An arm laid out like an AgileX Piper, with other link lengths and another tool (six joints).
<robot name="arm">
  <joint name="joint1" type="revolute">
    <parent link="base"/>
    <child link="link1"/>
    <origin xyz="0 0 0.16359" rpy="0 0 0"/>
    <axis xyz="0 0 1"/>
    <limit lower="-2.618" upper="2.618"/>
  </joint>
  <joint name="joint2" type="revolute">
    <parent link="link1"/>
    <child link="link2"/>
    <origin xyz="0 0 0" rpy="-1.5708 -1.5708 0"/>
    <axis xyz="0 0 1"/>
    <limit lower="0" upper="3.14"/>
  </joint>
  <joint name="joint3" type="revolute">
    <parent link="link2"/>
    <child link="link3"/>
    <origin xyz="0.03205 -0.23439 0" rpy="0 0 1.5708"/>
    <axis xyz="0 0 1"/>
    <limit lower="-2.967" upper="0"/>
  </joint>
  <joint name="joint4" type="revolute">
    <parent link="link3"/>
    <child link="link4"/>
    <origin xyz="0.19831 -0.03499 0" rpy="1.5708 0 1.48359"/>
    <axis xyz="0 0 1"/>
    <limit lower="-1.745" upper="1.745"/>
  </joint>
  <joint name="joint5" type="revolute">
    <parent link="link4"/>
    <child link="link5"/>
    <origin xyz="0 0 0" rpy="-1.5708 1.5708 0"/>
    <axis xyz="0 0 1"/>
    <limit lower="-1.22" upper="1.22"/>
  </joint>
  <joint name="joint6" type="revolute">
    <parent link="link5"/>
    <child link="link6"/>
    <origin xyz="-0.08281 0 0" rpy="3.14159 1.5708 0"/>
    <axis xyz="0 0 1"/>
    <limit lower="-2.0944" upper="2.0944"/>
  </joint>
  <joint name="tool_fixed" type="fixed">
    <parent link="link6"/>
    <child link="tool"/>
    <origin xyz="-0.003 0.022 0.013" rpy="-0.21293 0 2.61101"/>
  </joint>
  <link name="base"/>
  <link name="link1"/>
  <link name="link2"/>
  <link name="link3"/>
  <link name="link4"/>
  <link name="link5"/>
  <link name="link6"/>
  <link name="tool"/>
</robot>
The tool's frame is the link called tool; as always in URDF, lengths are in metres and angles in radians.
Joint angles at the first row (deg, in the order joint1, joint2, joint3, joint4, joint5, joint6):
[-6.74 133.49 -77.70 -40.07 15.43 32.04]
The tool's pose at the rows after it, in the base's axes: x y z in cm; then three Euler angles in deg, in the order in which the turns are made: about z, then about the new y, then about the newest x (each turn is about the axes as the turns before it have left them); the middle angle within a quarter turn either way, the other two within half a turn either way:
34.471, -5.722, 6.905, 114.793, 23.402, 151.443
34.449, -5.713, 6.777, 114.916, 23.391, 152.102
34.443, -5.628, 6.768, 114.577, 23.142, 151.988
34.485, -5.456, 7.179, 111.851, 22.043, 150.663
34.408, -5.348, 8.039, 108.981, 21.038, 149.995
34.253, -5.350, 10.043, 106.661, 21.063, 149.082
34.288, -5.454, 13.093, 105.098, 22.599, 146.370
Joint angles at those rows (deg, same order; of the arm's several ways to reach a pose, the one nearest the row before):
[-6.68 134.47 -78.40 -40.07 16.05 32.05]
[-6.57 134.79 -78.67 -40.07 16.66 32.05]
[-6.48 134.79 -78.66 -39.60 16.72 32.04]
[-6.48 134.03 -78.67 -36.90 17.03 32.04]
[-6.48 132.44 -78.60 -33.64 18.65 31.52]
[-6.48 128.78 -78.20 -30.90 21.34 30.40]
[-6.48 123.60 -78.20 -29.61 23.65 29.05]

